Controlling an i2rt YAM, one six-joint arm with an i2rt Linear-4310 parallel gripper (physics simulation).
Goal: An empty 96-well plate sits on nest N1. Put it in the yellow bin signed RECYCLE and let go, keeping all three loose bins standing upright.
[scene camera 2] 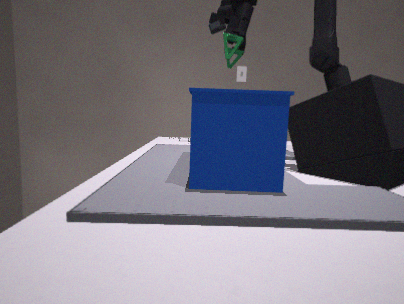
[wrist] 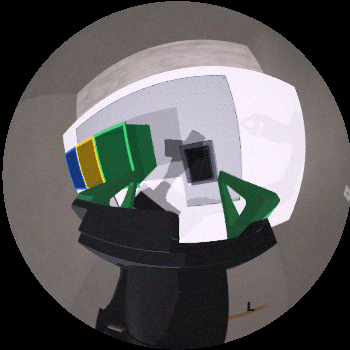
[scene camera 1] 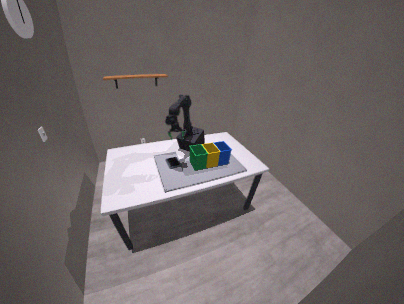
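Observation:
The dark 96-well plate sits in the grey frame of its nest. The yellow bin stands upright between the green bin and the blue bin, which also stand upright. The yellow bin is hidden behind the blue one in scene camera 2, and no sign is readable. My gripper is open and empty, its green fingers spread, high above the table on the robot-base side of the plate.
The grey board under the bins and nest lies on the white table. The black robot base stands behind the bins. A wooden shelf hangs on the back wall.

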